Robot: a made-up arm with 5 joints.
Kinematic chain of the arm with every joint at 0, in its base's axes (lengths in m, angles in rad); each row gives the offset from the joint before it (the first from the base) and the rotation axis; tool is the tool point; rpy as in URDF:
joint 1: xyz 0.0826 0 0.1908 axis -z
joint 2: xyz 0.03 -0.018 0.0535 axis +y
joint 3: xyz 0.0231 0 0.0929 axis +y
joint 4: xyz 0.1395 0 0.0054 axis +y
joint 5: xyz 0.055 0.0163 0 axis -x
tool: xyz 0 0 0 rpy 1.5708 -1.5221 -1.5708
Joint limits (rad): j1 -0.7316..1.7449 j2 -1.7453..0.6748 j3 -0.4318..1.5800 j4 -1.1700..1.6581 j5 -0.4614..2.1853
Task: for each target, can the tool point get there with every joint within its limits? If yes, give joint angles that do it. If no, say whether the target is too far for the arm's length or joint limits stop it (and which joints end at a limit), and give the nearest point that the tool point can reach.
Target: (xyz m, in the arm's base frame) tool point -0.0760 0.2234 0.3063
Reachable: no: joint limits stop it (at a limit: joint 2, joint 3, joint 4) | nearest point -0.0351 0.1658 0.3513 | short by 0.084 m
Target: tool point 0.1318 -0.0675 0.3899
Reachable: yes | joints 0.9201 -1.5240 1.0494 -0.6521 1.8782
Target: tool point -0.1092 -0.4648 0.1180
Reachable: no: too far | nearest point 0.0321 -0.2770 0.2183 | short by 0.256 m
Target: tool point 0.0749 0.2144 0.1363
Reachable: no: joint limits stop it (at a limit: joint 1) | nearest point 0.1861 0.0906 0.1363 | short by 0.166 m
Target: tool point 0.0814 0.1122 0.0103
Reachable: no: joint limits stop it (at a limit: joint 1, joint 2) | nearest point 0.1469 0.0554 0.1090 | short by 0.131 m
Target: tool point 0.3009 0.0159 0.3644
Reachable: yes | joints -0.0805 -0.2872 0.1853 0.0119 0.0189
